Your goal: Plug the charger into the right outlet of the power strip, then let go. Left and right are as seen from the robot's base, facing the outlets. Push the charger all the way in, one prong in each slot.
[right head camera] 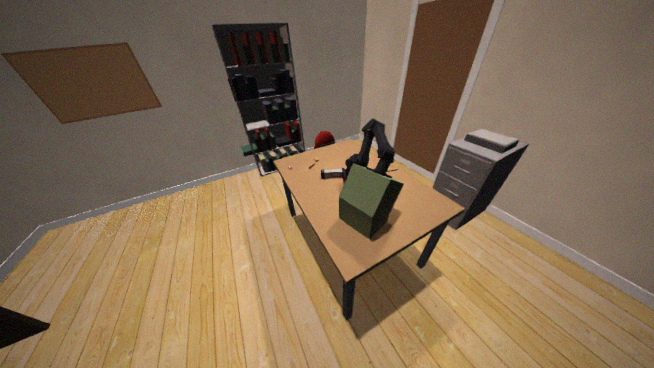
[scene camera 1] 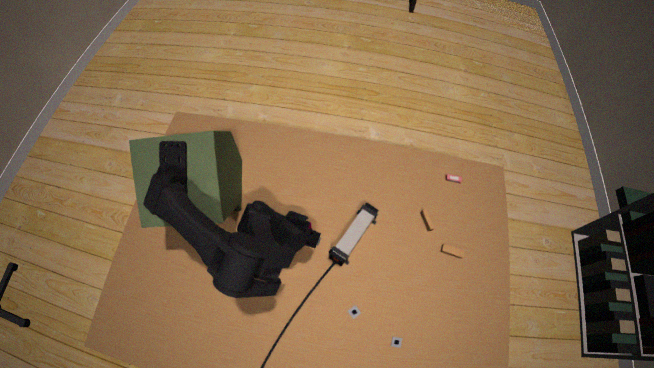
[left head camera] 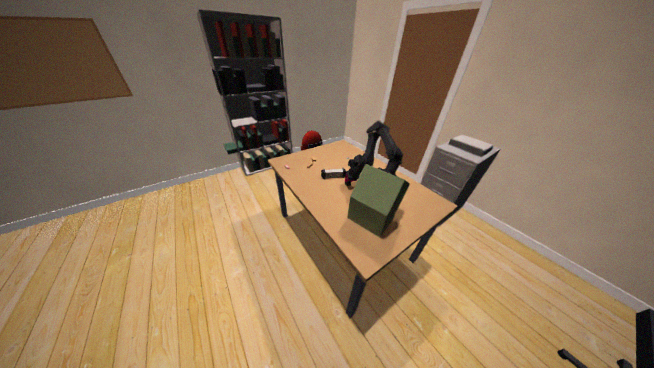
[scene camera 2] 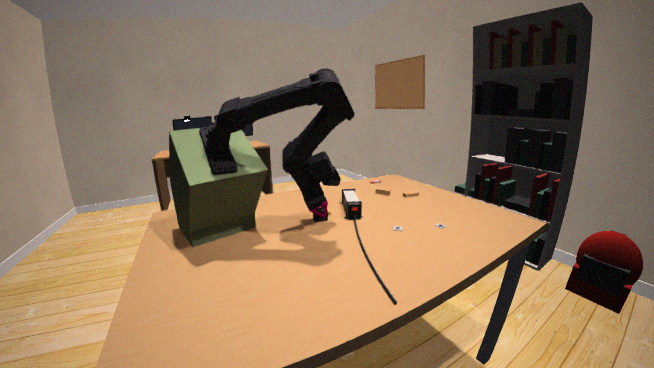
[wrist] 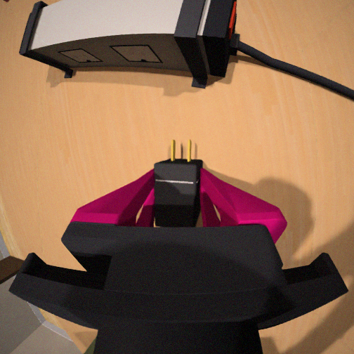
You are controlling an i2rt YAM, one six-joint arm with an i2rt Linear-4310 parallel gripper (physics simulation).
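Places are measured from the arm's base along level axes (x ahead, y left, z up), in centimetres.
Pixels of known places: gripper, fingertip midpoint: (left head camera: 346,181) (scene camera 2: 323,214); arm's base, origin of the base link: (right head camera: 379,173) (scene camera 1: 174,181) (left head camera: 388,174) (scene camera 2: 217,149).
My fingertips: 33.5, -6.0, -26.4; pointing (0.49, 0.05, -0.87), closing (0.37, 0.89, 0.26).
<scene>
For each thing: its top centre in the pictures, then the offset to it from my fingertips, as dx, dy, dz. "spot": a spot on its surface instead.
- black charger, middle of its top: (scene camera 2: 322,209) -0.5, +0.0, +2.0
- power strip, middle of its top: (scene camera 1: 355,231) (scene camera 2: 351,195) (right head camera: 333,170) (left head camera: 334,170) +13.8, +0.4, +4.1
- black cable, surface spot: (scene camera 1: 300,305) spot: -2.5, -20.8, -1.4
- pink piece, middle of its top: (scene camera 1: 454,178) +51.7, +20.8, -0.9
The black charger (wrist: 176,197) (scene camera 2: 320,218) is between the magenta fingers of my gripper (wrist: 177,174) (scene camera 2: 319,209), which is shut on it. Its two gold prongs point toward the power strip in the wrist view, with a gap between. The charger is low, at or close to the table; exact height is unclear. The power strip (wrist: 112,20) (scene camera 1: 356,233) (scene camera 2: 350,195) (left head camera: 334,173) (right head camera: 332,173) has a white top and black ends. Its outlet side faces my gripper; the right outlet (wrist: 136,53) is nearer the cable end, the left outlet (wrist: 80,55) farther. The slots are too dark to make out.
A black cable (scene camera 1: 300,305) (wrist: 290,70) runs from the strip's right end. Beyond the strip lie a pink piece (scene camera 1: 453,178) and two wooden blocks (scene camera 1: 426,220) (scene camera 1: 452,250). Two small square plates (scene camera 1: 354,312) (scene camera 1: 396,342) lie right of it. The arm stands on a green block (scene camera 2: 220,205).
</scene>
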